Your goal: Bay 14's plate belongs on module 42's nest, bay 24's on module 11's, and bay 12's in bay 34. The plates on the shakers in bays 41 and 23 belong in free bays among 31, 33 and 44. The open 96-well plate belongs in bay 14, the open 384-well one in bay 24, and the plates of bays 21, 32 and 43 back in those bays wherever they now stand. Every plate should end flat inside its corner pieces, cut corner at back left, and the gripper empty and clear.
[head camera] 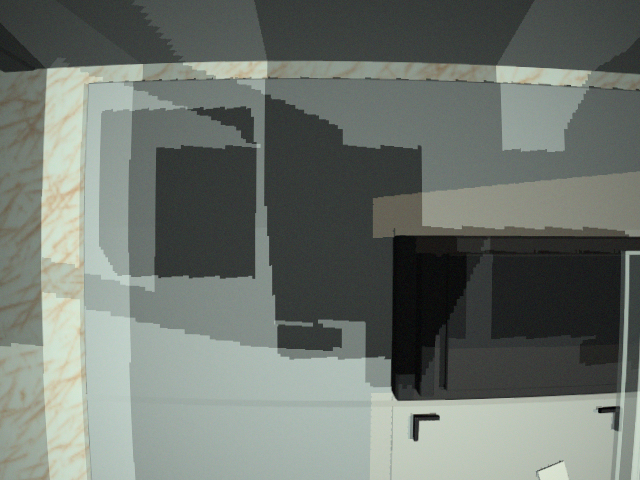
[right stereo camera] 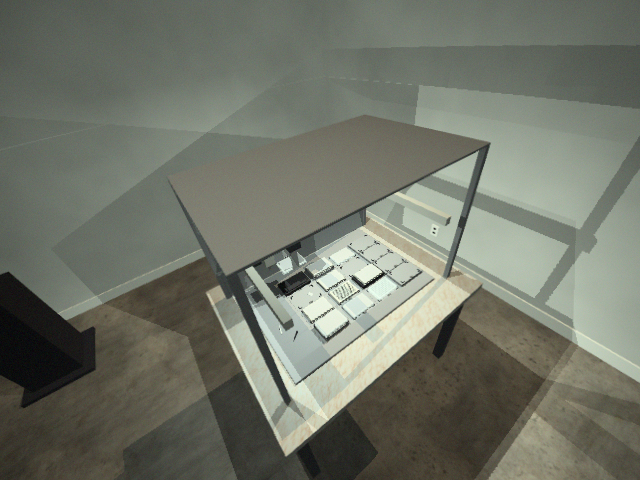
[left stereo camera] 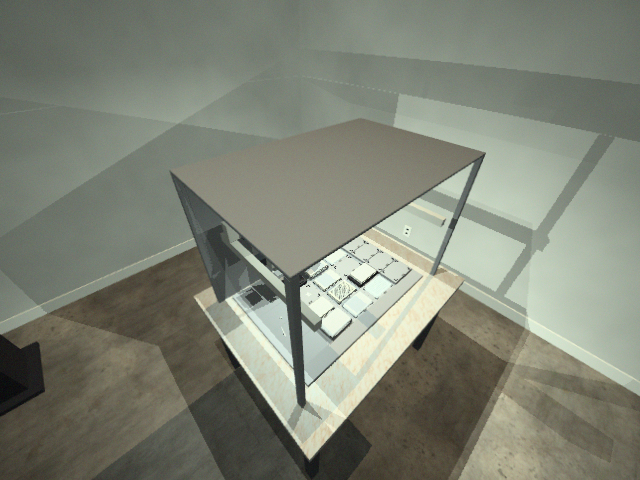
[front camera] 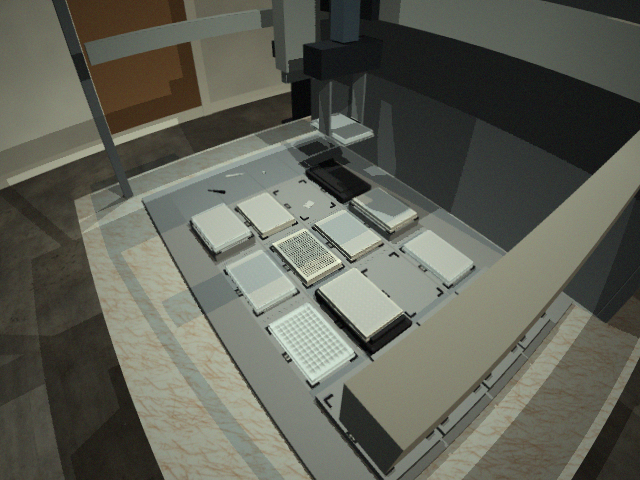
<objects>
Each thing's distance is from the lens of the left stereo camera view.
roof (left stereo camera: pixel 297 200): 0.74 m
</objects>
